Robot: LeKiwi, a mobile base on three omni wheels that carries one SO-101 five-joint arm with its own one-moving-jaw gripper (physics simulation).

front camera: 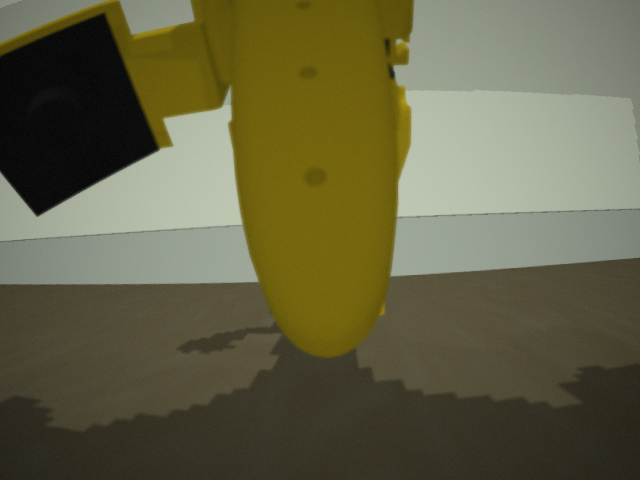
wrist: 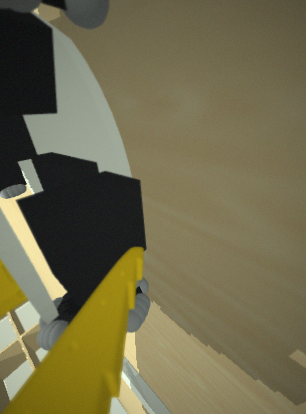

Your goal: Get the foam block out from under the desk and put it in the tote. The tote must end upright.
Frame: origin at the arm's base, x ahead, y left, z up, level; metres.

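Seen in the pictures: hand at its tool point: [front camera: 327,301] [wrist: 143,259].
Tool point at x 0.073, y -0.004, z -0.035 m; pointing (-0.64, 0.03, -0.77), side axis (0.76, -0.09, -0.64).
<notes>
A point is followed by its place in that frame.
My gripper [front camera: 320,346] [wrist: 138,257] points straight down in front of the front camera, its yellow jaw tip just above the dark wooden floor [front camera: 489,323] @[x 0.255, y -0.119, z -0.090 m]. In the wrist view only one notched yellow jaw shows, so the gripper is open, with nothing between the jaws. The wrist camera looks back at my own base [wrist: 83,109] @[x 0.017, y 0.048, z -0.057 m]. The foam block shows in neither view; the wide jaw covers the middle of the front view. The tote and the desk top are not in view.
A pale wall with a grey skirting board [front camera: 516,239] @[x 0.556, y -0.341, z -0.044 m] runs across close ahead. The floor here lies in shadow. In the wrist view my base's black blocks [wrist: 86,215] and grey wheels [wrist: 137,308] fill the left, and a grey bar [wrist: 142,391] @[x -0.020, y -0.530, z -0.072 m] lies on lighter floor at the bottom.
</notes>
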